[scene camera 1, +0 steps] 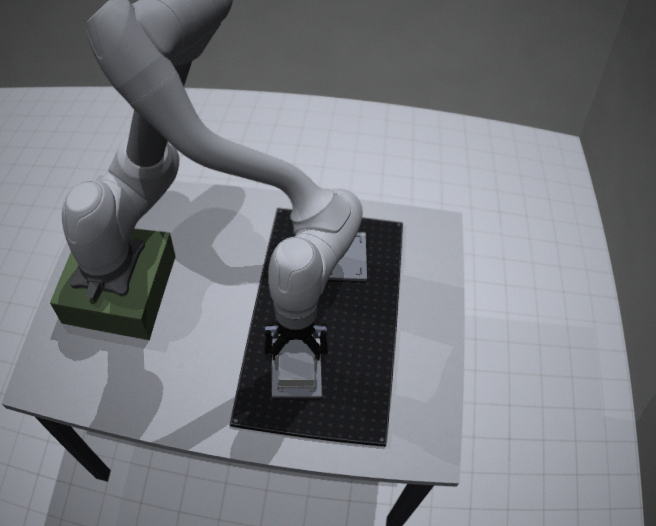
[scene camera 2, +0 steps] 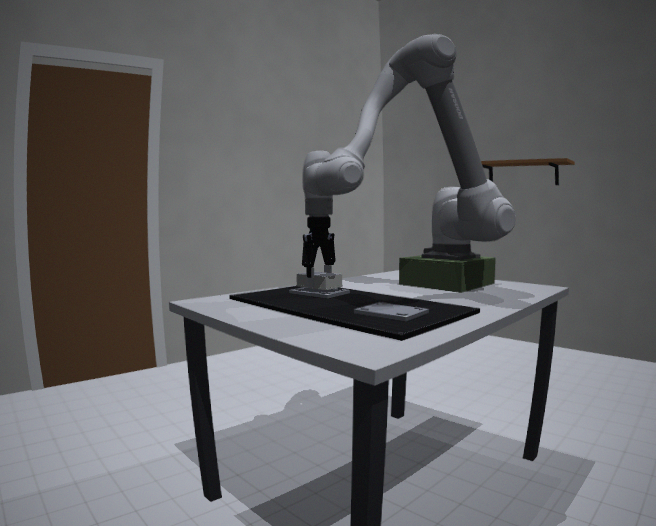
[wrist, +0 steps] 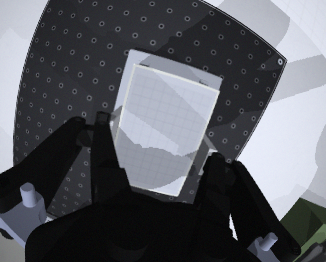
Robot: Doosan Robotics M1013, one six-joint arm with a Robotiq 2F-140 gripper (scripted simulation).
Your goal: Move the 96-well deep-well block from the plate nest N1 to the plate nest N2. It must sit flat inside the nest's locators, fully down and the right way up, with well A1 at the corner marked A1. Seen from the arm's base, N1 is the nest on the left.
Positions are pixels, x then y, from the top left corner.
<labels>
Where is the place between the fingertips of the gripper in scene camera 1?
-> At 296, 364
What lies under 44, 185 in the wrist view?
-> The gripper.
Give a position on a plate nest N2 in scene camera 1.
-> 287, 392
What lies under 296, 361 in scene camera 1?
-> A 96-well deep-well block.
</labels>
